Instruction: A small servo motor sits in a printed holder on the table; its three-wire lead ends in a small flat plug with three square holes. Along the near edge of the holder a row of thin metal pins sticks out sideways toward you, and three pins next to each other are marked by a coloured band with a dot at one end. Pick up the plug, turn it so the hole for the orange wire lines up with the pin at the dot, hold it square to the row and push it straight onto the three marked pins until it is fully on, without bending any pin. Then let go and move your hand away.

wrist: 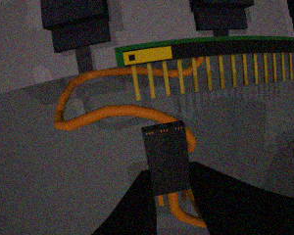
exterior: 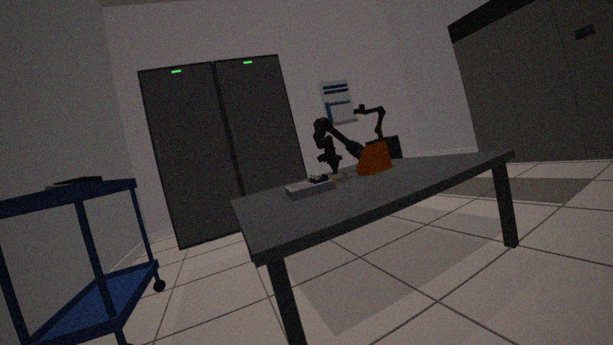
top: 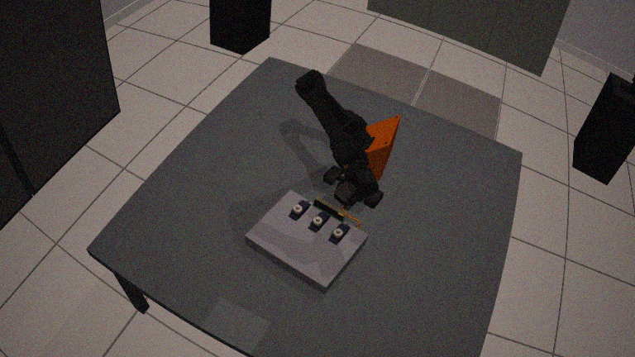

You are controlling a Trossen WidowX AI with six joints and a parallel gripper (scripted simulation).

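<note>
My gripper tip is 60 mm short of the yellow band. Also, from my gripper tip: pin row: 50 mm to the right, 50 mm ahead, 10 mm below; then grey holder: 210 mm ahead, 60 mm to the right, 50 mm below.
</note>
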